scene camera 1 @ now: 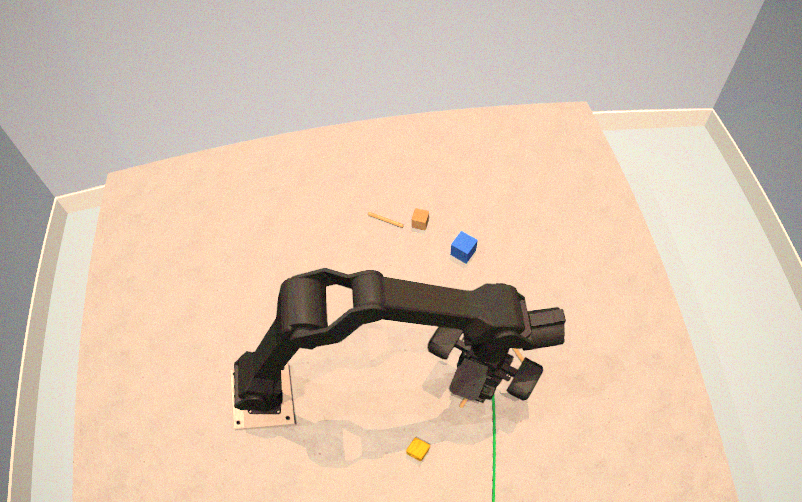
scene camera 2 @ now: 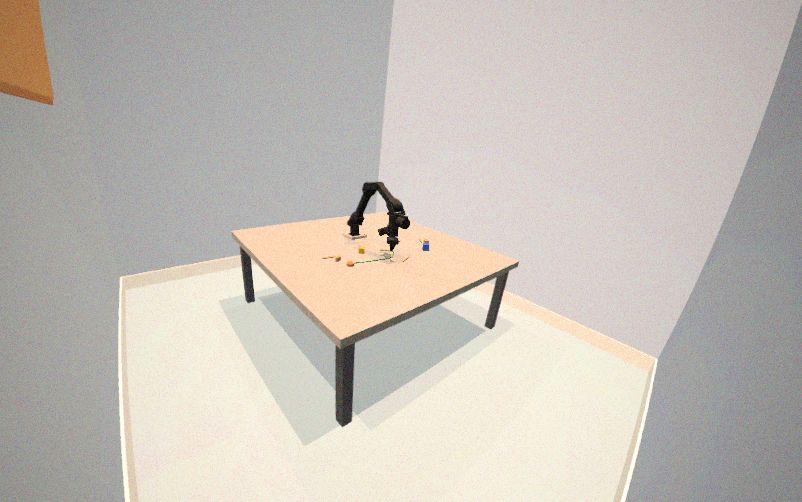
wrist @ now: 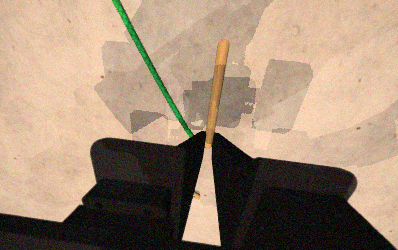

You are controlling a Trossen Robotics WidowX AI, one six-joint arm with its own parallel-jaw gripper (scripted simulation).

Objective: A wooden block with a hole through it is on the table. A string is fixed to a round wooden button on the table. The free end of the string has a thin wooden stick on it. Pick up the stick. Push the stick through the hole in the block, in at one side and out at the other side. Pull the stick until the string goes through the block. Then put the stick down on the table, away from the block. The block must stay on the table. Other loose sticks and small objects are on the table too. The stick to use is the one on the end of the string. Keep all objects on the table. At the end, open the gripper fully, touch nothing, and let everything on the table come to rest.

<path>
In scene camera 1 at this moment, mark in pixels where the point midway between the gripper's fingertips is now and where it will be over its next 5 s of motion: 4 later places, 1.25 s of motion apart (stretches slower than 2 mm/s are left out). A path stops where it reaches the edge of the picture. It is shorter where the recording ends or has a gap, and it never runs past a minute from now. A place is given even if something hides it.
My gripper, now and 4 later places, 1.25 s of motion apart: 480, 375; 462, 383; 448, 405; 437, 420; 428, 432
</path>
